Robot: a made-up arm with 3 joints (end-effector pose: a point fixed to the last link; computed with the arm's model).
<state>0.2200 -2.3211 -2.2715</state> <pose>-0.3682 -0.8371 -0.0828 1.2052 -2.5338 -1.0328</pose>
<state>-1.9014 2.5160 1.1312</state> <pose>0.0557 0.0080 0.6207 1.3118 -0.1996 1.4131</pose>
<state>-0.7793 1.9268 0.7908</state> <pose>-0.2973 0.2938 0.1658 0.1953 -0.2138 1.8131</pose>
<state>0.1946 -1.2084 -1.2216</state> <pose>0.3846 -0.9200 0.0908 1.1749 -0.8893 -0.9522</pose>
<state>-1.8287 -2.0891 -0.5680</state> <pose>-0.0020 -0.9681 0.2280 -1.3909 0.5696 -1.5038</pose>
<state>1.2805 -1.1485 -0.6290</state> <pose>0.1727 -0.8873 0.4602 1.2287 -1.4542 -0.6159</pose>
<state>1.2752 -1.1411 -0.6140</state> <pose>0.1769 -0.8842 0.4637 1.2105 -1.4424 -0.6215</pose>
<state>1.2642 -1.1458 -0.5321</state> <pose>0.1851 -0.8848 0.4605 1.1438 -1.3943 -0.6840</pose>
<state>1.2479 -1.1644 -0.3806</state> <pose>0.1969 -0.8903 0.4488 1.0265 -1.3039 -0.8003</pose>
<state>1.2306 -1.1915 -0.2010</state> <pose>0.2090 -0.8993 0.4304 0.8897 -1.1891 -0.9305</pose>
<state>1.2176 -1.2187 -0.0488</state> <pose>0.2171 -0.9087 0.4111 0.7762 -1.0848 -1.0343</pose>
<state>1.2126 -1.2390 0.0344</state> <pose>0.2193 -0.9158 0.3972 0.7183 -1.0251 -1.0912</pose>
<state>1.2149 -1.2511 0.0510</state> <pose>0.2168 -0.9200 0.3905 0.7137 -1.0133 -1.1082</pose>
